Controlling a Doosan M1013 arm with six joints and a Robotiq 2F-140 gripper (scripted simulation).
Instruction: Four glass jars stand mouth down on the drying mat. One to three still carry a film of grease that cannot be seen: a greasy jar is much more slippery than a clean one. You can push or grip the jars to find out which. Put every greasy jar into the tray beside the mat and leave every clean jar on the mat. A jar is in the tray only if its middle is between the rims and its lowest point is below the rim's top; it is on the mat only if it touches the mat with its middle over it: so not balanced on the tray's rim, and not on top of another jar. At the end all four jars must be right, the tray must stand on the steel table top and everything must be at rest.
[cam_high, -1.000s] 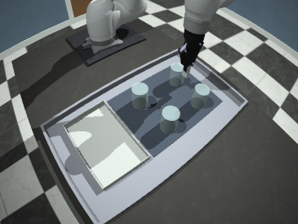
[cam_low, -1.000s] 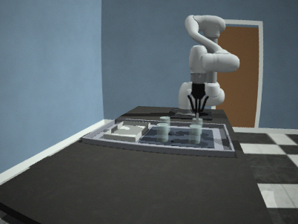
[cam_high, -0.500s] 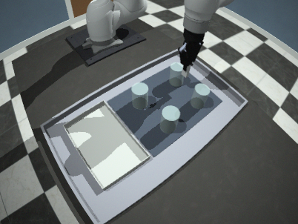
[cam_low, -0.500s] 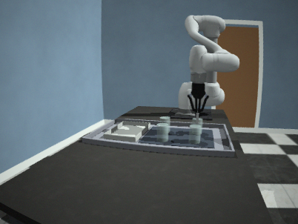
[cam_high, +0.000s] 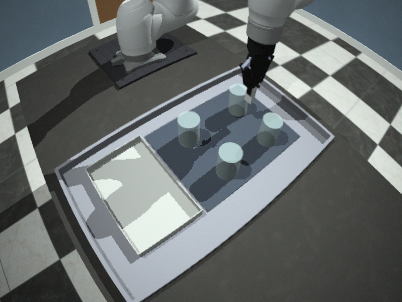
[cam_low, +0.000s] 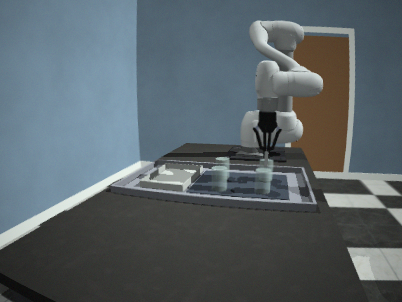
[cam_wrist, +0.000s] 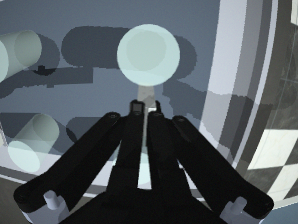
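The steel table top lies 60 mm ahead of my hand, 200 mm to the right of it and 120 mm below it. The rest, counted from my hand: tray 80 mm ahead, 420 mm to the right, 110 mm below; drying mat 30 mm ahead, 100 mm to the right, 110 mm below.
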